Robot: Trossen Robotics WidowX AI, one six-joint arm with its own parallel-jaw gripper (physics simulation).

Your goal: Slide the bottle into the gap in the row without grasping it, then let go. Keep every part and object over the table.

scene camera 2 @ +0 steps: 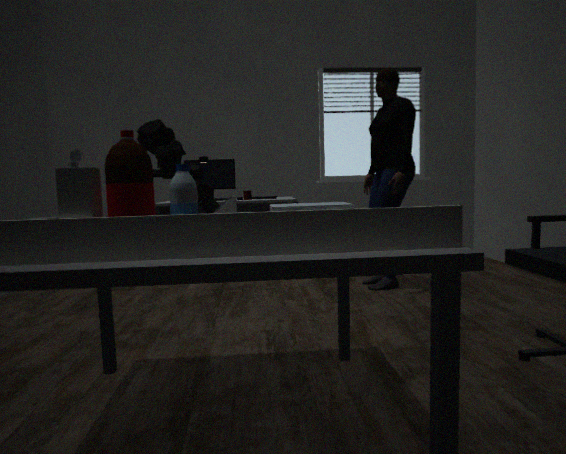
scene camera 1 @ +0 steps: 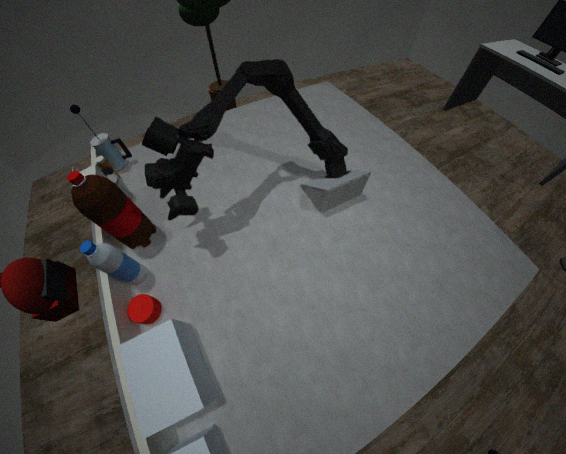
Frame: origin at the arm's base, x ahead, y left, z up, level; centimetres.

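Seen in the pictures: gripper, fingertip midpoint: (scene camera 2: 166, 196) (scene camera 1: 165, 208); arm's base, origin of the base link: (scene camera 2: 215, 211) (scene camera 1: 337, 174).
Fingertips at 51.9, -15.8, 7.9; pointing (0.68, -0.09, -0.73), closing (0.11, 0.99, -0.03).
Observation:
Offsets run from my fingertips to a thing's top centre, as dx, dy, dz. "*": to the spot under its first point.
The large brown bottle @[+13.0, -7.7, +16.4] (scene camera 1: 114, 209) (scene camera 2: 129, 175), with a red cap and red label, stands upright near the white rail at the left. A smaller bottle @[+18.7, +5.0, +8.0] (scene camera 1: 114, 264) (scene camera 2: 183, 192) with a blue cap and blue label stands beside it, apart from it at the base. My gripper (scene camera 1: 183, 206) is open and empty, a little above the table on the brown bottle's table side, with space between them in scene camera 1. In scene camera 2 its fingertips are partly hidden behind the bottles. I cannot tell where the gap in the row lies.
A red cylinder @[+19.8, +16.8, -9.1] (scene camera 1: 144, 309) and a white box @[+19.2, +35.5, -2.6] (scene camera 1: 161, 377) continue along the rail @[* +25.7, +24.3, -3.6] (scene camera 1: 116, 345) (scene camera 2: 300, 232). A grey pot @[+9.4, -48.3, +14.8] (scene camera 1: 111, 151) with a black handle stands beyond the brown bottle. A grey wedge-shaped object (scene camera 1: 340, 195) sits by the arm's base.

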